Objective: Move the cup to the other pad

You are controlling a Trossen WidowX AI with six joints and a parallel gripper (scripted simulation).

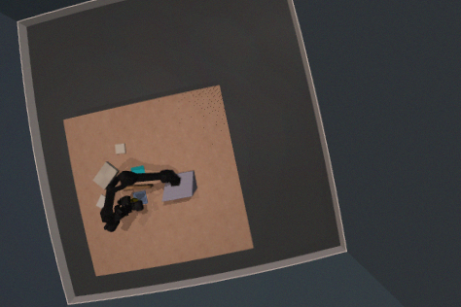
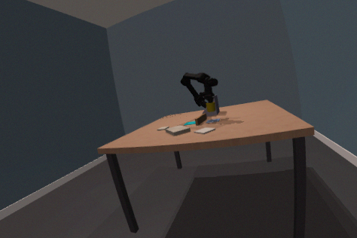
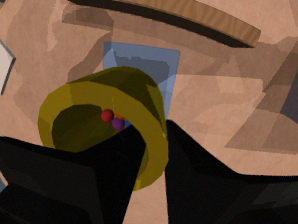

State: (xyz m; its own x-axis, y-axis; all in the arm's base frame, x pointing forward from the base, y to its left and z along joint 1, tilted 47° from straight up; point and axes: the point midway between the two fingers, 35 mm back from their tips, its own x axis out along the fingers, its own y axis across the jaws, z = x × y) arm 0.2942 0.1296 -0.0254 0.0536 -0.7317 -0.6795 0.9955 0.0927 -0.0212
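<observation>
Right now the cyan pad is 2 cm ahead of my gripper tip, 19 cm to the right of it and 12 cm below it. The rest, counted from my gripper tip: wooden bar 2 cm ahead, 9 cm to the right, 10 cm below; then cup 2 cm ahead; then blue pad 3 cm ahead, 12 cm below.
</observation>
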